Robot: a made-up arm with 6 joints.
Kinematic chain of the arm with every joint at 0, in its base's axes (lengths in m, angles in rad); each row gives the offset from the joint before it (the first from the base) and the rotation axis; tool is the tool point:
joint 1: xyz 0 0 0.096 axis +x
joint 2: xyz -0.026 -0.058 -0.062 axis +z
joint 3: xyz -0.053 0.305 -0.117 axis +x
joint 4: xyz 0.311 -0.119 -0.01 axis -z
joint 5: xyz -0.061 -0.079 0 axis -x
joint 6: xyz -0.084 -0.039 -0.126 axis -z
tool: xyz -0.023 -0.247 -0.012
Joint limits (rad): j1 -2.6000..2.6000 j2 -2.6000..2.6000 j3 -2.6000..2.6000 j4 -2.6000..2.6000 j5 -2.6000..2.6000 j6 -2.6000..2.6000
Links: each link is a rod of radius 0.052 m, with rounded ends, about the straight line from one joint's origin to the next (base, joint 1, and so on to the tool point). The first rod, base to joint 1, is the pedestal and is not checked.
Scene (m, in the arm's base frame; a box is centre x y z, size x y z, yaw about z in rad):
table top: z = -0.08
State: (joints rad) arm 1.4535 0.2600 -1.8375 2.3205 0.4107 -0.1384
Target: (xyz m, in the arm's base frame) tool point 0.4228 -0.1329 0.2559
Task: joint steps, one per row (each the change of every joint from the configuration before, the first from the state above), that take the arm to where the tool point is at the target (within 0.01 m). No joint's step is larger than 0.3 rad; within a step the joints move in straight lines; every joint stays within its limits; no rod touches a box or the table.
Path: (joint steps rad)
1: 0.1344 0.0141 -0.1271 0.0466 -0.2579 0.1406
2: 0.1344 0.0142 -0.1271 0.0466 -0.2580 0.1405
3: 0.1344 0.0141 -0.1271 0.0466 -0.2579 0.1406
4: 0.1344 0.0141 -0.1270 0.0465 -0.2580 0.1406
5: 0.1344 0.0141 -0.1271 0.0466 -0.2579 0.1406
6: 0.1344 0.0142 -0.1271 0.0466 -0.2580 0.1405

